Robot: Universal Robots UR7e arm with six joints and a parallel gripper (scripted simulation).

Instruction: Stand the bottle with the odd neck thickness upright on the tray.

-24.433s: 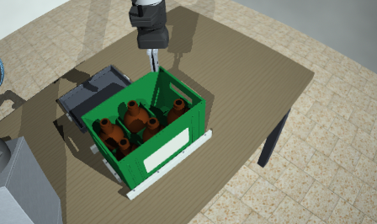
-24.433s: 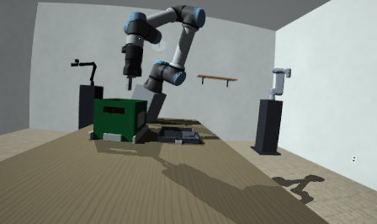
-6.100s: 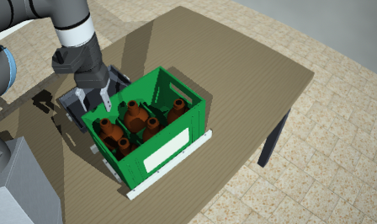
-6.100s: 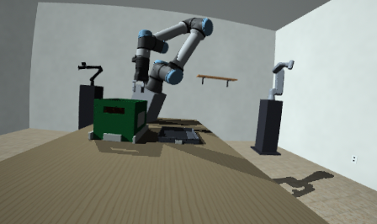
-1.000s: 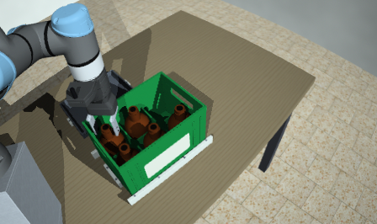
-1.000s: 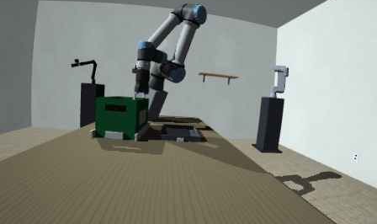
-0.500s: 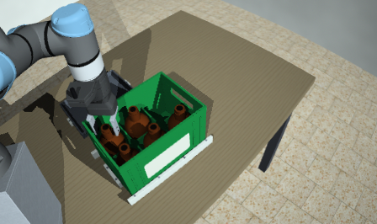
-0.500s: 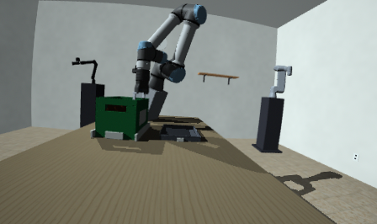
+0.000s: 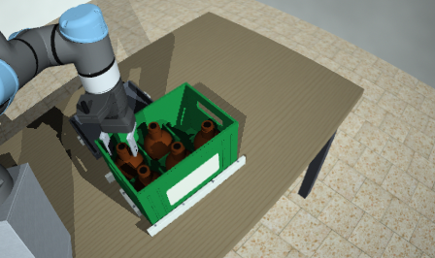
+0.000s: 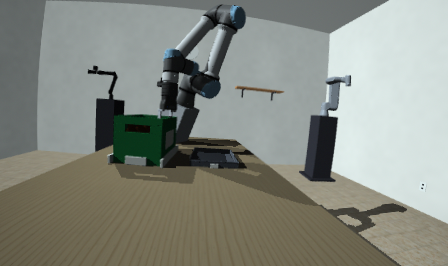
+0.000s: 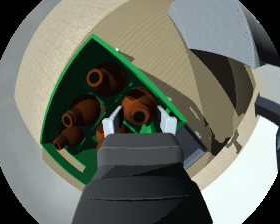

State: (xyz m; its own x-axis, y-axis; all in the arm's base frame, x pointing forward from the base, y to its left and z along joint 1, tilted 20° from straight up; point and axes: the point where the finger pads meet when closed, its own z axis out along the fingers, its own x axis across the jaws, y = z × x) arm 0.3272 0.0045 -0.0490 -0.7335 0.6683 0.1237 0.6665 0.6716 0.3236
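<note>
Now: hand 90 mm short of the crate, 40 mm to the left of it and 80 mm above it. From my hand the other things lie so: dark grey tray (60 mm ahead, 250 mm to the left, 150 mm below).
</note>
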